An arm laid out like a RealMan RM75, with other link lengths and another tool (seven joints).
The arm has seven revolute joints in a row. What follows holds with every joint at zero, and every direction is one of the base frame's.
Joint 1 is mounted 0.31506 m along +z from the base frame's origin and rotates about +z.
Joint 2 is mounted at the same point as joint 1 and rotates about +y.
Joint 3 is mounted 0.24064 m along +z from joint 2 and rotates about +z.
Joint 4 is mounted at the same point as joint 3 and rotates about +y.
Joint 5 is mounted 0.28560 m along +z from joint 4 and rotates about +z.
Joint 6 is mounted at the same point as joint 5 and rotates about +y.
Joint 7 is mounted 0.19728 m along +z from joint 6 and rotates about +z.
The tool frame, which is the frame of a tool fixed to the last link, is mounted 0.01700 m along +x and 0.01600 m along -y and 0.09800 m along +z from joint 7; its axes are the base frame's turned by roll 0.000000, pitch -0.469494 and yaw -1.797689 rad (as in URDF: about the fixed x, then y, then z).
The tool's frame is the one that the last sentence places.
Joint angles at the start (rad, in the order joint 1, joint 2, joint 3, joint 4, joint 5, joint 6, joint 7): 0.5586 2.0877 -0.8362 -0.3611 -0.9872 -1.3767 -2.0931
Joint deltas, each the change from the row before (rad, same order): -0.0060 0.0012 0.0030 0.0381 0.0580 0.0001 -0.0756; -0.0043 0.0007 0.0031 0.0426 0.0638 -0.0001 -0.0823; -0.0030 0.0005 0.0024 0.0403 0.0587 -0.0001 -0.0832; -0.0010 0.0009 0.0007 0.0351 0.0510 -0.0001 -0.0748; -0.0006 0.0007 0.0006 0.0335 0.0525 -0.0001 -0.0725; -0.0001 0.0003 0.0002 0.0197 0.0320 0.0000 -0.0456; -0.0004 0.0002 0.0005 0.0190 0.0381 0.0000 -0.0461
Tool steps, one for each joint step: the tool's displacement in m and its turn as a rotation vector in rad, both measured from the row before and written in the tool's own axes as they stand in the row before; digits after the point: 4 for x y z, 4 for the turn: -0.0136 -0.0026 -0.0033 -0.0312 -0.0592 -0.0196; -0.0151 -0.0034 -0.0030 -0.0300 -0.0662 -0.0252; -0.0140 -0.0045 -0.0028 -0.0257 -0.0624 -0.0338; -0.0113 -0.0048 -0.0022 -0.0196 -0.0530 -0.0346; -0.0119 -0.0049 -0.0017 -0.0170 -0.0544 -0.0359; -0.0072 -0.0032 -0.0008 -0.0100 -0.0329 -0.0251; -0.0091 -0.0027 0.0000 -0.0108 -0.0390 -0.0251
